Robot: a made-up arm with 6 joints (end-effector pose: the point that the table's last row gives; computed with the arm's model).
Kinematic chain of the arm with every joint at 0, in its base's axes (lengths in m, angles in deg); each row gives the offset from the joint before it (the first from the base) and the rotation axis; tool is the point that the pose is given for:
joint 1: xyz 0 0 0.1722 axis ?
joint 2: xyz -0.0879 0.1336 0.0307 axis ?
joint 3: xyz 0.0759 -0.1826 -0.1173 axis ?
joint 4: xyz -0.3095 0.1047 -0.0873 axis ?
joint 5: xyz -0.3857 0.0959 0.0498 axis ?
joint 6: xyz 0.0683 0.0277 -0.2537 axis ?
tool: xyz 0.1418 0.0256 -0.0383
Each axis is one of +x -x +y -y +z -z.
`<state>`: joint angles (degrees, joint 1 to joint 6).
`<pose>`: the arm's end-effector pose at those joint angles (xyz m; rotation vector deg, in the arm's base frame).
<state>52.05 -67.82 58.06 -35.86 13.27 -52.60</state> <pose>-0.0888 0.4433 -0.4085 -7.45 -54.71 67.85</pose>
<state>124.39 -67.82 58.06 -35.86 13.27 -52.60</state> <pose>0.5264 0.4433 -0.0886 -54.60 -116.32 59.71</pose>
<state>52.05 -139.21 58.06 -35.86 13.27 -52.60</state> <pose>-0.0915 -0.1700 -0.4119 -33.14 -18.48 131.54</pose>
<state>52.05 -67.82 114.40 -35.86 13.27 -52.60</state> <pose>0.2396 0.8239 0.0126 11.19 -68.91 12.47</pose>
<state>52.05 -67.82 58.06 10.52 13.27 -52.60</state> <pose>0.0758 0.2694 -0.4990 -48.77 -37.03 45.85</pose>
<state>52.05 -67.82 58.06 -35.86 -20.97 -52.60</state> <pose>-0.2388 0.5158 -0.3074 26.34 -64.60 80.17</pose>
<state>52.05 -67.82 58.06 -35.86 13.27 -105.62</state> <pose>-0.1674 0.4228 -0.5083 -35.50 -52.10 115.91</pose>
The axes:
joint 1: -y
joint 2: -z
joint 3: -z
joint 4: -x
joint 5: -x
joint 6: -z

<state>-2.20 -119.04 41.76 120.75 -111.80 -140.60</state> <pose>-0.2992 -0.4127 -0.4022 7.26 -5.22 -141.87</pose>
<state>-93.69 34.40 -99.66 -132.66 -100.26 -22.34</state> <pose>-0.0402 -0.6418 0.2485 -48.67 1.49 115.53</pose>
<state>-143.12 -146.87 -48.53 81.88 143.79 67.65</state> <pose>-0.5510 0.0478 -0.0852 -18.23 -50.51 -91.61</pose>
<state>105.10 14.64 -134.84 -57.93 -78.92 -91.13</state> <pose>-0.2807 -0.7241 0.2052 44.46 36.85 155.26</pose>
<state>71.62 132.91 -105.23 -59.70 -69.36 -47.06</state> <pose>-0.4257 0.6725 -0.3678 95.71 -122.83 84.88</pose>
